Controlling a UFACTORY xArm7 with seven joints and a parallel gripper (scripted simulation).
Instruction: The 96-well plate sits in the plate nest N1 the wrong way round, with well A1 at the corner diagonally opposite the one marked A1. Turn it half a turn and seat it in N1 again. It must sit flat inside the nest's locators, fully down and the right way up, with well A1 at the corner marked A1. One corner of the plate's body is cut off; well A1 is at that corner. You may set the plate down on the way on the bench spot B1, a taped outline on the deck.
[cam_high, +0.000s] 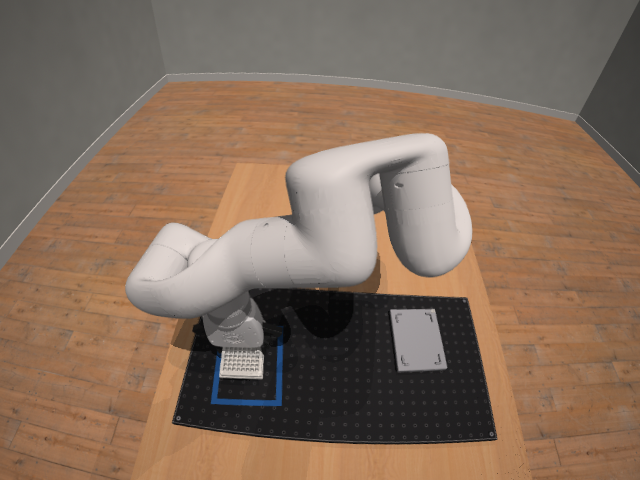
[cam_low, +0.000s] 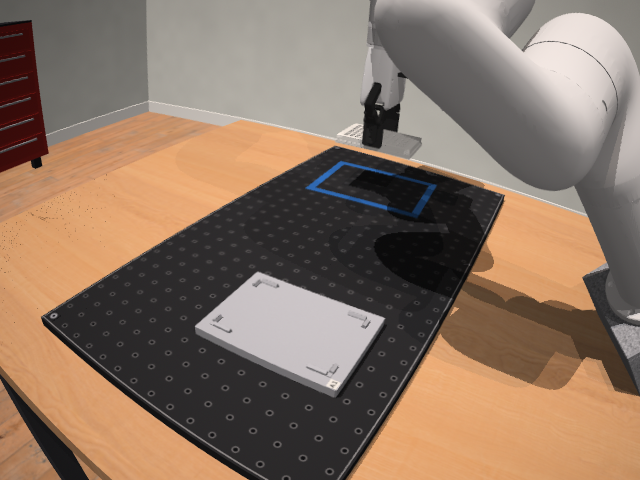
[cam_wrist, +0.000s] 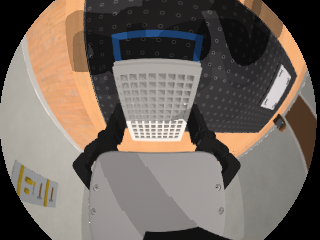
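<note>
My hand is 37 cm to the right of the grey plate nest N1, 16 cm past it and 9 cm above it. Round my hand: white 96-well plate 1 cm below; A1 label 40 cm to the left, 24 cm behind, 9 cm below.
</note>
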